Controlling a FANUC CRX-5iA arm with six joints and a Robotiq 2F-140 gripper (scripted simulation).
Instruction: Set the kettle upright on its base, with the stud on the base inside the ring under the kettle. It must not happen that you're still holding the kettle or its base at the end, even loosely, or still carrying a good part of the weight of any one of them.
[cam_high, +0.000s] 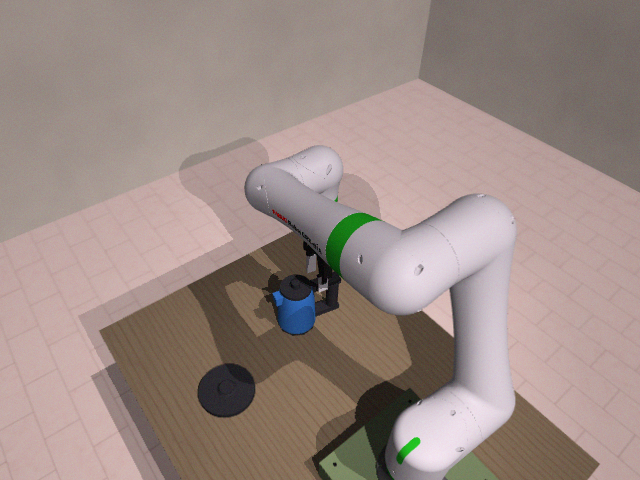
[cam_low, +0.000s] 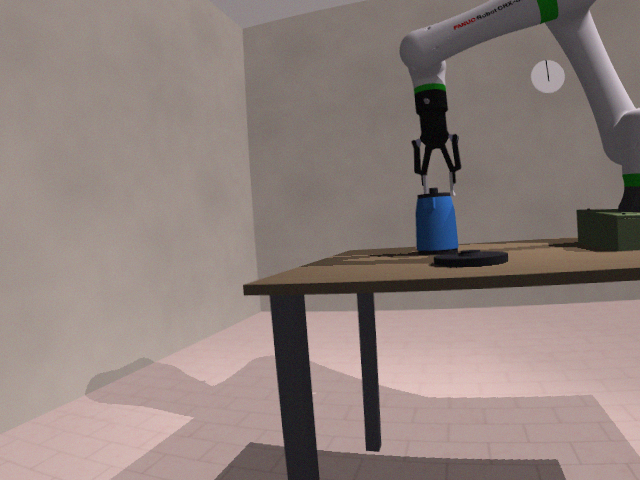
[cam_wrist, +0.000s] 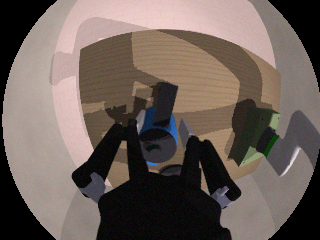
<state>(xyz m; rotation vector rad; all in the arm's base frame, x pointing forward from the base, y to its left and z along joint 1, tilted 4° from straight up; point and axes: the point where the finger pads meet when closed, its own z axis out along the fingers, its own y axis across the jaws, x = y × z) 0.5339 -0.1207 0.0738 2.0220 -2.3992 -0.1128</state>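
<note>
Now: the blue kettle 10 cm below my hand, 3 cm to the left of it and 1 cm ahead of it. Round my hand: round black base (35 cm to the left, 17 cm below, 8 cm behind).
</note>
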